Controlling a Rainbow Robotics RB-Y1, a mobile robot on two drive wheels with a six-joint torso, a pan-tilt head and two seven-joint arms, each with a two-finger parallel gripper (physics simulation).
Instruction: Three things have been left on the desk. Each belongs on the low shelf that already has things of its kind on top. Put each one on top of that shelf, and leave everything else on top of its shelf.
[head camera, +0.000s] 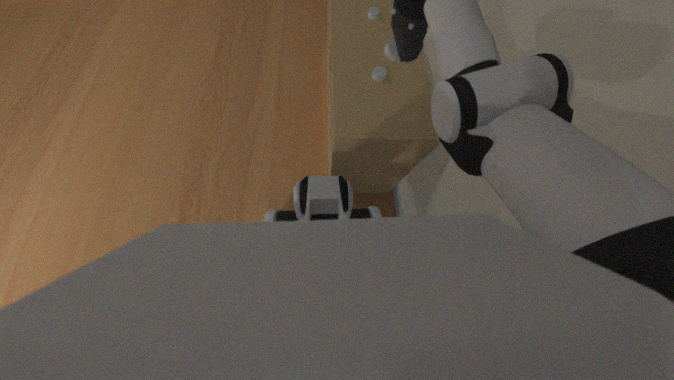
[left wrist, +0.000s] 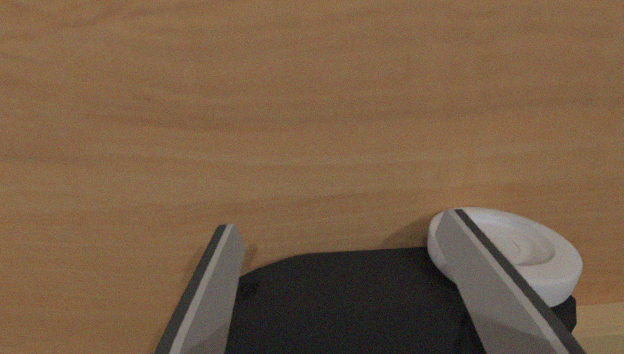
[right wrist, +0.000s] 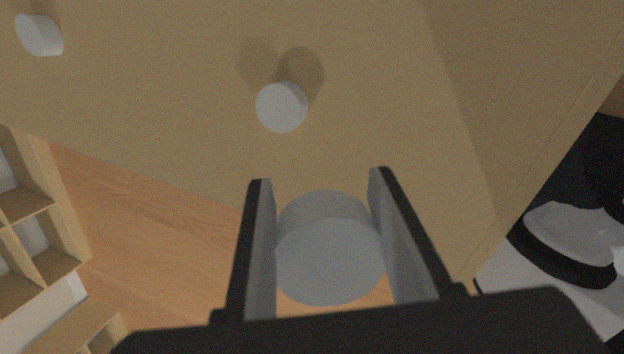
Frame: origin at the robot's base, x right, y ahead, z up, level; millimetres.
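Seen in the pictures: left gripper, between the fingertips: (left wrist: 338, 229); right gripper, between the fingertips: (head camera: 401, 50) (right wrist: 320, 187).
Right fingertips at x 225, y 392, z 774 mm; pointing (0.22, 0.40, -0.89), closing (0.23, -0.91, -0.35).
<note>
Offsets run from my right fingertips to a thing's middle. Level surfaces: height alone.
My right gripper (right wrist: 320, 187) is shut on a pale grey cylinder {dz +9, dx -25, dy -10 mm} (head camera: 390, 50) (right wrist: 330, 262), held between its fingers above a pale wooden top {dz -164 mm} (head camera: 360, 112) (right wrist: 150, 100). Whether this top is the desk or a low shelf I cannot tell. A similar small cylinder {dz -152, dx -13, dy +83 mm} (head camera: 379, 74) (right wrist: 281, 106) stands on it, near the held one in both views. Another cylinder {dz -152, dx +8, dy +441 mm} (head camera: 374, 13) (right wrist: 39, 35) stands farther off. In the head view the dark gripper body partly hides the held cylinder. My left gripper (left wrist: 338, 229) is open and empty over the wooden floor.
At the left of the right wrist view are a pale wooden shelf unit (right wrist: 54, 185) with compartments and another low unit (right wrist: 75, 325). A white rounded part (left wrist: 565, 250) lies beyond a left finger. The robot's base (right wrist: 575, 235) is close to the top's edge.
</note>
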